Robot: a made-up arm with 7 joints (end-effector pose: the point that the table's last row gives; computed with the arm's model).
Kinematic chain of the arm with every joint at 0, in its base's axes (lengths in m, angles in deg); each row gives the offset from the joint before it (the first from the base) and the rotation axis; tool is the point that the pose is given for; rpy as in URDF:
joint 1: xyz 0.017 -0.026 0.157 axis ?
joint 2: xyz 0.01 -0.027 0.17 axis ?
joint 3: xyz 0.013 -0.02 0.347 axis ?
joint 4: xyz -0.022 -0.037 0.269 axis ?
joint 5: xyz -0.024 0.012 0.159 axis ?
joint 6: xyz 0.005 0 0.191 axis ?
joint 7: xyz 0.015 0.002 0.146 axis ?
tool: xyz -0.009 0.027 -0.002 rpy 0 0 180
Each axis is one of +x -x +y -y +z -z.
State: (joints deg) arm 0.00 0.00 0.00 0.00 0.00 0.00 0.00
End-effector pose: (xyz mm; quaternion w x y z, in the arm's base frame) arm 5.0 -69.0 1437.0 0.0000 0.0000 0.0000 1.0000
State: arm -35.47 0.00 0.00 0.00 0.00 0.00 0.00
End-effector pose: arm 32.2 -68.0 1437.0 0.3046 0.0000 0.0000 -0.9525
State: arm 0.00 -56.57 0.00 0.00 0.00 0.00 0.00
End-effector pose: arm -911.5 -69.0 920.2 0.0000 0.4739 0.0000 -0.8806
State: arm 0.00 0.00 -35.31 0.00 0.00 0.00 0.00
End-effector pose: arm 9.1 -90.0 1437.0 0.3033 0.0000 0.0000 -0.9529
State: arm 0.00 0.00 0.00 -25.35 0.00 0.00 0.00
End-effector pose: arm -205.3 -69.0 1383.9 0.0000 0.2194 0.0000 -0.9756
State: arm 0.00 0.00 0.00 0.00 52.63 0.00 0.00
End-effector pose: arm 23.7 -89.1 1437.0 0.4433 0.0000 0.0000 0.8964
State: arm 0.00 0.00 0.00 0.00 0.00 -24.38 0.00
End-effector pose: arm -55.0 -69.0 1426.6 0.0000 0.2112 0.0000 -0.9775
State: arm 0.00 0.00 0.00 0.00 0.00 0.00 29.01
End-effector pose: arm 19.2 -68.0 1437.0 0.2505 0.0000 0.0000 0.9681
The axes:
joint 1: -z
joint 2: +y
joint 3: -z
joint 4: +y
joint 5: -z
joint 6: +y
joint 7: -z

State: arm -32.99 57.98 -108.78 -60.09 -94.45 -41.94 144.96
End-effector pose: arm 975.9 74.5 577.9 0.3640 -0.6800 0.5285 -0.3547
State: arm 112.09 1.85 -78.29 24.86 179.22 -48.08 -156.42
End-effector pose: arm 147.3 -186.7 1324.7 0.3710 0.5935 -0.0645 0.7114
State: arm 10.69 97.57 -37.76 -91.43 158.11 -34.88 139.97
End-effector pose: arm 612.4 -502.7 637.0 0.4633 -0.1291 0.3545 -0.8019
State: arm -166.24 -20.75 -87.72 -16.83 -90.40 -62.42 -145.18
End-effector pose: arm 267.6 113.4 1335.8 0.8786 -0.0545 -0.3647 -0.3033
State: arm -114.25 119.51 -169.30 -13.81 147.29 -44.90 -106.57
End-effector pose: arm -257.1 832.6 -265.3 0.6694 -0.6909 0.1479 0.2295
